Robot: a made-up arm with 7 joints. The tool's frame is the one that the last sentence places.
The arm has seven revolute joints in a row. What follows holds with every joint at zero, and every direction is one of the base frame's. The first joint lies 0.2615 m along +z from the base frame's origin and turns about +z. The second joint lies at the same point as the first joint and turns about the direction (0, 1, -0.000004). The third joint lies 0.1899 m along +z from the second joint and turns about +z. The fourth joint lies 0.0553 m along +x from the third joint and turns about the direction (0, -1, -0.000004). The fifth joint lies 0.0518 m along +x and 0.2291 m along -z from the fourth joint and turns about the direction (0, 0.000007, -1). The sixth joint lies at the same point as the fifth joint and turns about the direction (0, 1, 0.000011). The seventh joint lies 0.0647 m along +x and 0.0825 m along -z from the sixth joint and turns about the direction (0, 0.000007, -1). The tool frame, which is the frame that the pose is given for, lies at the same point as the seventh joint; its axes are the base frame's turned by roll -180, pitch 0 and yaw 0 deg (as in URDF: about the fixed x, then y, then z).
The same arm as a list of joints. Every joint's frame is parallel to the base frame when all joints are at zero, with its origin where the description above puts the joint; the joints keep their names.
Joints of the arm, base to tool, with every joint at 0 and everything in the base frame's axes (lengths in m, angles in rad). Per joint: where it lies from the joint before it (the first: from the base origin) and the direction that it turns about. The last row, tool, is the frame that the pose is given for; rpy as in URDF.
joint 1: axis +z xyz 0 0 0.2615
joint 2: axis +y xyz 0 0 0
joint 3: axis +z xyz 0 0 0.1899
joint 4: axis -y xyz 0.0553 0 0
joint 5: axis -z xyz 0.0518 0 -0.2291
joint 6: axis +y xyz 0 0 0
joint 7: axis -z xyz 0.0647 0 -0.0825
tool: xyz 0 0 0 rpy 3.1416 0 0

